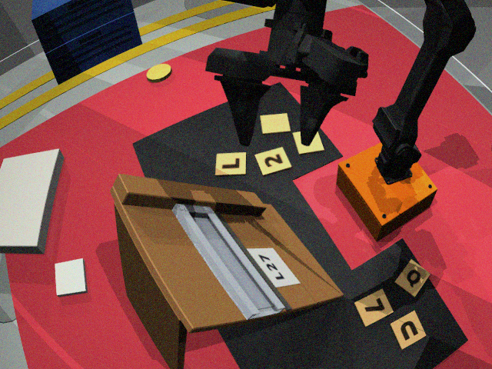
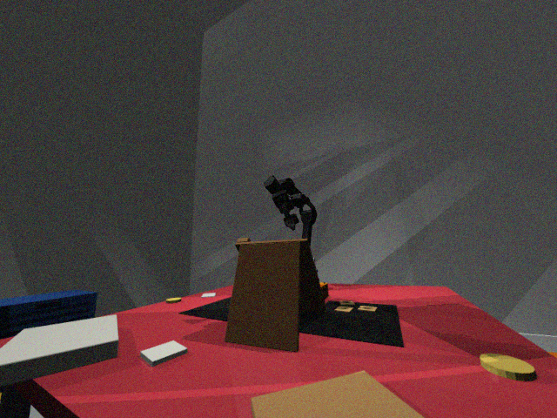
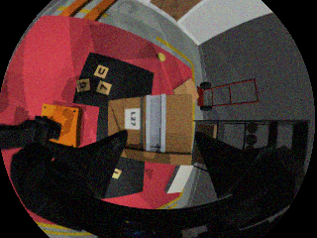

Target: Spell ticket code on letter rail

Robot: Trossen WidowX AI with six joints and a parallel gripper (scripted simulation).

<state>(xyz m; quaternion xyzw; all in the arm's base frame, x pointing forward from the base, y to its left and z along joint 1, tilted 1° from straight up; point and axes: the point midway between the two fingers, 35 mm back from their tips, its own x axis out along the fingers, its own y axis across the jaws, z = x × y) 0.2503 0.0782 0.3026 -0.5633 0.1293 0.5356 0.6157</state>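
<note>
Now: the 7 tile 330 mm below my gripper tip, 130 mm to the left of it and 130 mm behind it. Also, from my gripper tip: white ticket: 230 mm below, 30 mm to the left, 30 mm ahead; small white block: 420 mm ahead, 330 mm below, 90 mm to the right; black mat: 340 mm below, 70 mm behind, 60 mm to the right.
</note>
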